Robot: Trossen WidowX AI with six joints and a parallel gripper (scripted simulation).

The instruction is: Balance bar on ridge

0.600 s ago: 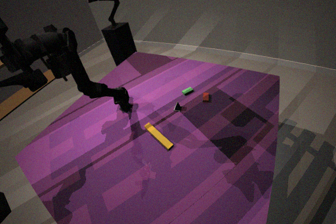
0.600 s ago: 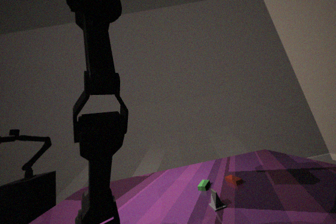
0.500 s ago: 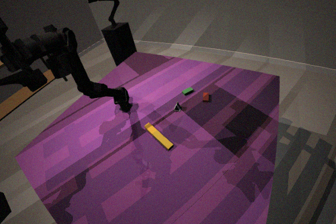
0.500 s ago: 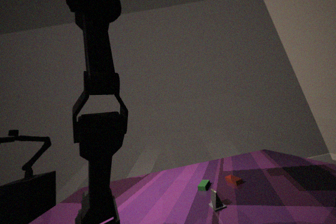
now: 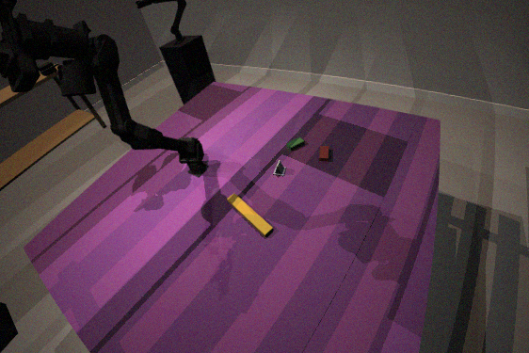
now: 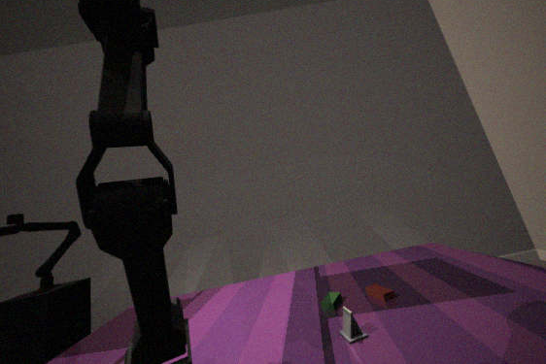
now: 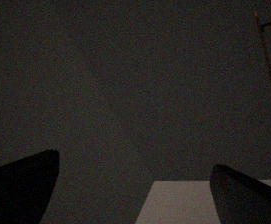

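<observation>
The yellow bar is 210 mm ahead of my gripper tip, 240 mm to the left of it and 680 mm below it. Round my gripper tip: red block 340 mm ahead, 590 mm to the left, 680 mm below; then green block 210 mm ahead, 600 mm to the left, 680 mm below.
</observation>
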